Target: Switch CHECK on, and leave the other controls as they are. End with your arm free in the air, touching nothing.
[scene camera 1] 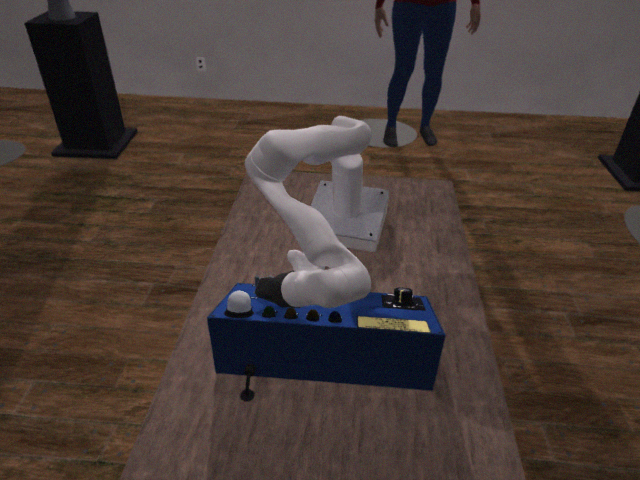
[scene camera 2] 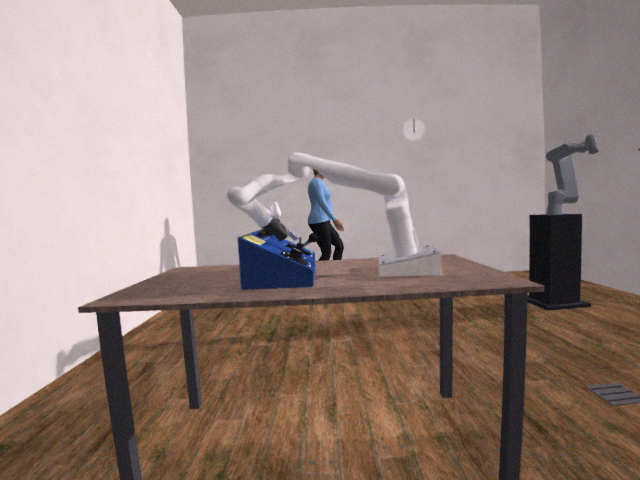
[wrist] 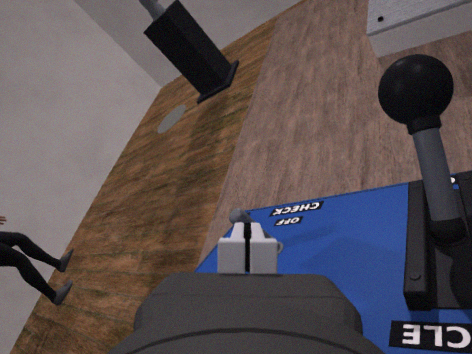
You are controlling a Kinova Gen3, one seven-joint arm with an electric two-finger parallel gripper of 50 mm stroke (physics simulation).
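Note:
The CHECK switch is a small grey toggle at the corner of the blue console. In the wrist view its rounded tip shows just past my fingertips; the fingers hide most of its stem, and a bit of its collar shows at their right. The CHECK label and the OFF label lie beyond it. My gripper is shut with nothing between the fingers, low over the console and close to the toggle. I cannot tell whether they touch, nor clearly which way the toggle is set.
A lever with a black ball rises right of my fingers in the wrist view. The console also bears a white dome, several small dark buttons, a black knob and a yellow label. A small black stand is in front.

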